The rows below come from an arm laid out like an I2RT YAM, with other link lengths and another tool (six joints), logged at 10 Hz.
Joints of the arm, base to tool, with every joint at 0 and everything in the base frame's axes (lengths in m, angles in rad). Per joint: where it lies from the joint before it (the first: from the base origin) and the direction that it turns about. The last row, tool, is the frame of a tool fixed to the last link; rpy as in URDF.
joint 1: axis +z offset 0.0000 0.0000 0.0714
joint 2: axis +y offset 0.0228 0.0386 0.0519
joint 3: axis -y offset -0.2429 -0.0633 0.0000
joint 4: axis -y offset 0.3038 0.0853 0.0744
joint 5: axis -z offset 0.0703 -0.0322 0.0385
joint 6: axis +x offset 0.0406 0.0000 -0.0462
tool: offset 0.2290 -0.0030 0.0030 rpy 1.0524 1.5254 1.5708
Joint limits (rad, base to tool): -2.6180..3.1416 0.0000..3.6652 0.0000..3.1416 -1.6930..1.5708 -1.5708..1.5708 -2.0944..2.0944
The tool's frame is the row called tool.
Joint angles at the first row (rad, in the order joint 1, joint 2, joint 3, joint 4, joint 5, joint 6):
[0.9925, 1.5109, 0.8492, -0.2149, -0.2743, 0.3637]
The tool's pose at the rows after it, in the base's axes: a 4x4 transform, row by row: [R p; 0 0 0 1], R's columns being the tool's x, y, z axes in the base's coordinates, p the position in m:
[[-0.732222 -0.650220 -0.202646 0.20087], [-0.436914 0.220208 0.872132 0.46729], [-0.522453 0.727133 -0.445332 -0.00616], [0 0 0 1]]
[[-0.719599 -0.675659 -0.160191 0.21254], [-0.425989 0.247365 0.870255 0.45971], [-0.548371 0.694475 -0.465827 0.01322], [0 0 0 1]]
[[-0.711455 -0.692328 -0.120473 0.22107], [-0.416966 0.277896 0.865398 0.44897], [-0.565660 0.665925 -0.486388 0.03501], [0 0 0 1]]
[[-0.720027 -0.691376 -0.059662 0.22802], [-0.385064 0.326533 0.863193 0.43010], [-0.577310 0.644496 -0.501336 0.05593], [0 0 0 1]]
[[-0.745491 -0.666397 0.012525 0.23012], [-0.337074 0.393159 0.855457 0.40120], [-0.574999 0.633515 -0.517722 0.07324], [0 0 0 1]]
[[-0.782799 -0.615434 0.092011 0.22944], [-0.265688 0.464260 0.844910 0.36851], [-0.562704 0.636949 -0.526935 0.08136], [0 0 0 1]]
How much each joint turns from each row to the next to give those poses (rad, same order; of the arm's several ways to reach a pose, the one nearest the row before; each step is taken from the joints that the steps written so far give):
[0.0000, -0.0347, 0.0227, -0.0566, 0.0401, -0.0141]
[-0.0015, -0.0474, 0.0222, -0.0596, 0.0498, -0.0107]
[-0.0016, -0.0534, 0.0282, -0.0786, 0.0460, -0.0063]
[-0.0015, -0.0775, 0.0058, -0.0796, 0.0574, 0.0231]
[-0.0012, -0.1000, -0.0110, -0.0990, 0.0632, 0.0502]
[-0.0034, -0.1043, -0.0344, -0.0858, 0.0589, 0.0778]

